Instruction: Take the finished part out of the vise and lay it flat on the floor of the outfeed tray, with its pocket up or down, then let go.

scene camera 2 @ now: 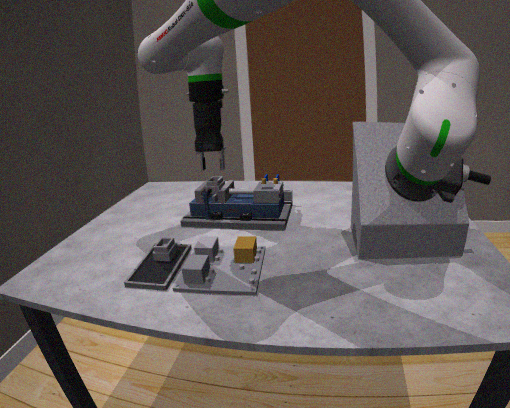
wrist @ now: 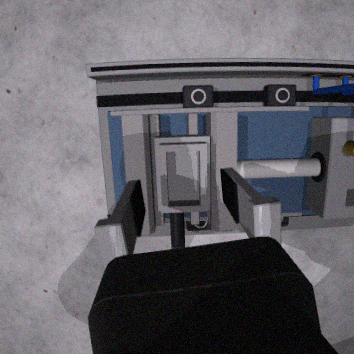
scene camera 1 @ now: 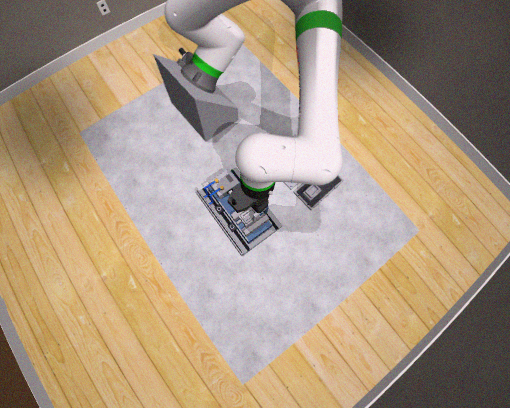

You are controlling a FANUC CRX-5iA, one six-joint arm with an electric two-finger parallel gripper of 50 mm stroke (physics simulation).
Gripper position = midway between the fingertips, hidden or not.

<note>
I see my gripper (scene camera 2: 213,169), a grey plate (scene camera 2: 228,278) and a blue vise (scene camera 2: 259,210).
My gripper also shows in the wrist view (wrist: 181,190).
</note>
